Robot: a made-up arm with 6 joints. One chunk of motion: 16 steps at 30 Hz.
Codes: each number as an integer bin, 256 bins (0 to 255) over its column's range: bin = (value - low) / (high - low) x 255, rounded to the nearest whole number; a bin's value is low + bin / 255 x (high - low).
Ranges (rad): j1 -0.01..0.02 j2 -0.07..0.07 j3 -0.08..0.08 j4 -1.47..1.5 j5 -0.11..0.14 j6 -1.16..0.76
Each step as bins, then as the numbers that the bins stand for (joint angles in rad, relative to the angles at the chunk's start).
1 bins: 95 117 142 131 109 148
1 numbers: 0.0012 -0.0058 0.0091 0.0558 -0.0031 -0.0456
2 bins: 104 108 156 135 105 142
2 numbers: 0.0022 -0.0107 0.0179 0.1024 -0.0071 -0.0908
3 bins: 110 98 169 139 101 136
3 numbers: 0.0029 -0.0162 0.0260 0.1489 -0.0110 -0.1360
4 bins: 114 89 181 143 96 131
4 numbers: 0.0034 -0.0211 0.0336 0.1955 -0.0159 -0.1736
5 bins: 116 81 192 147 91 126
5 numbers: 0.0036 -0.0255 0.0405 0.2421 -0.0208 -0.2113
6 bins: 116 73 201 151 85 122
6 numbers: 0.0036 -0.0299 0.0461 0.2887 -0.0267 -0.2414
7 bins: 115 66 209 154 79 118
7 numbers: 0.0035 -0.0338 0.0511 0.3236 -0.0325 -0.2715
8 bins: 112 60 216 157 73 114
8 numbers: 0.0032 -0.0371 0.0555 0.3586 -0.0384 -0.3016
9 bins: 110 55 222 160 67 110
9 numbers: 0.0029 -0.0398 0.0593 0.3935 -0.0443 -0.3318
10 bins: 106 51 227 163 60 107
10 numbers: 0.0025 -0.0420 0.0624 0.4285 -0.0512 -0.3544
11 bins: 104 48 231 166 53 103
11 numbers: 0.0022 -0.0436 0.0649 0.4634 -0.0580 -0.3845
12 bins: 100 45 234 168 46 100
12 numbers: 0.0018 -0.0453 0.0668 0.4867 -0.0649 -0.4071
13 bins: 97 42 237 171 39 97
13 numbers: 0.0014 -0.0469 0.0687 0.5216 -0.0718 -0.4296
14 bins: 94 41 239 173 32 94
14 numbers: 0.0011 -0.0475 0.0700 0.5449 -0.0786 -0.4522
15 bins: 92 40 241 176 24 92
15 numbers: 0.0008 -0.0480 0.0712 0.5799 -0.0865 -0.4673
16 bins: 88 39 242 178 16 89
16 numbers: 0.0004 -0.0486 0.0718 0.6032 -0.0943 -0.4899
